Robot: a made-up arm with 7 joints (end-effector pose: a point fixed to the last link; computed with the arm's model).
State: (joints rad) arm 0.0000 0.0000 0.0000 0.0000 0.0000 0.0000 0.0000
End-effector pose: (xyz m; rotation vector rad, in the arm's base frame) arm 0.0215 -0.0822 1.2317 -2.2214 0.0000 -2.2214
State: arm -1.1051 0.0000 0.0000 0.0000 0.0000 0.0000 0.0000
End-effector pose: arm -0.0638 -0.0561 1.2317 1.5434 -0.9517 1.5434
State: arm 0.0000 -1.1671 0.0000 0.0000 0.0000 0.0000 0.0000
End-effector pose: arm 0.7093 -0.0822 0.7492 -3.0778 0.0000 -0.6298
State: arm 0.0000 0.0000 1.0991 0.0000 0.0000 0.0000 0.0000
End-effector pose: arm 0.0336 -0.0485 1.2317 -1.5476 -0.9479 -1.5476
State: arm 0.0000 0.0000 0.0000 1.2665 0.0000 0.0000 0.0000
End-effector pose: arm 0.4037 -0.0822 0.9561 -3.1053 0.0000 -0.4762
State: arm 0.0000 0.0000 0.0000 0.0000 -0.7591 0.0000 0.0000
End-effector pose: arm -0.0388 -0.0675 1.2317 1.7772 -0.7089 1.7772
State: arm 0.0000 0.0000 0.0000 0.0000 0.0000 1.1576 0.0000
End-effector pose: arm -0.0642 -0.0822 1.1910 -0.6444 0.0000 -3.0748
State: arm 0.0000 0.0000 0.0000 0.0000 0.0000 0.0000 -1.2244
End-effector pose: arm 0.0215 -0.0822 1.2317 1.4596 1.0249 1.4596
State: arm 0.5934 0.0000 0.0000 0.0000 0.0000 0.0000 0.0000
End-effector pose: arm 0.0638 -0.0561 1.2317 -1.8834 -0.5758 -1.8834
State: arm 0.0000 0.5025 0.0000 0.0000 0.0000 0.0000 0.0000
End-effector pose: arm -0.3482 -0.0822 1.1478 -1.5994 0.0000 -2.7040
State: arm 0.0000 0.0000 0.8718 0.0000 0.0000 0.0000 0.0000
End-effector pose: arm 0.0343 -0.0562 1.2317 -1.7027 -0.7931 -1.7027
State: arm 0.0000 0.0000 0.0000 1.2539 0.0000 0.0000 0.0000
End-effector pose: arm 0.4021 -0.0822 0.9609 -3.1022 0.0000 -0.4957
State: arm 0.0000 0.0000 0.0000 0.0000 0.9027 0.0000 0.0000
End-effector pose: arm 0.0822 -0.0414 1.2317 -1.6820 -0.8153 -1.6820
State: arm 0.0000 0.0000 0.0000 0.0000 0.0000 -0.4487 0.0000
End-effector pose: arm 0.0576 -0.0822 1.2181 -2.6600 0.0000 -1.6716
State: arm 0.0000 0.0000 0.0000 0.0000 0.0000 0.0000 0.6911
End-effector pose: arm 0.0215 -0.0822 1.2317 -1.8213 0.6557 -1.8213
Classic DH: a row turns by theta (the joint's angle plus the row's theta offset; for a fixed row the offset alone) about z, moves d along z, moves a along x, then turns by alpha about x. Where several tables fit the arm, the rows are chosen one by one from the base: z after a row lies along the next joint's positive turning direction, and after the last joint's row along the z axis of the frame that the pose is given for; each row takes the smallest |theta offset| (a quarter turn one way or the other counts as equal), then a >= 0, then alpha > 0; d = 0 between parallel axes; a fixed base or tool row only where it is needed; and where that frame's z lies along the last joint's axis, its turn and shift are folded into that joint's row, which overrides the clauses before.
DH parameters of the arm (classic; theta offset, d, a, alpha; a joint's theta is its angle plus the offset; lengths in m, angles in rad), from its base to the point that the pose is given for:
joint 1: 0 0.4696 0 1.5708
joint 2: 0 0.0555 0 -1.5708
joint 3: 0 0.364 0.0249 -1.5708
joint 4: 0 0.0563 -0.0151 1.5708
joint 5: 0 0.3122 0 1.5708
joint 6: 1.5708 0.083 0.0859 1.5708
joint 7: 0 0.0117 0 0

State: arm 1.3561 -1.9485 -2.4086 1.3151 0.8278 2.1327 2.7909
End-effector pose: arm 0.3093 0.4482 0.5436 -1.0432 -0.0890 -0.9733
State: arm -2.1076 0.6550 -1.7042 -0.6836 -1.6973 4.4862 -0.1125
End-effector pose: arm 0.3082 0.1647 0.8883 -2.4147 -0.8855 1.4541
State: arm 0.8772 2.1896 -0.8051 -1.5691 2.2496 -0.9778 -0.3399
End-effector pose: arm -0.3795 0.0070 0.1731 0.3518 -0.2489 1.6503
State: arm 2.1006 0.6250 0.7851 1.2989 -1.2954 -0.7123 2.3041
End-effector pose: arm -0.1079 -0.1693 1.0666 -1.7855 0.5117 -0.6202
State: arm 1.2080 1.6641 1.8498 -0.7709 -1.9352 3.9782 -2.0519
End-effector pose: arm 0.1005 -0.5332 0.4567 1.1424 -2.6605 -1.0819
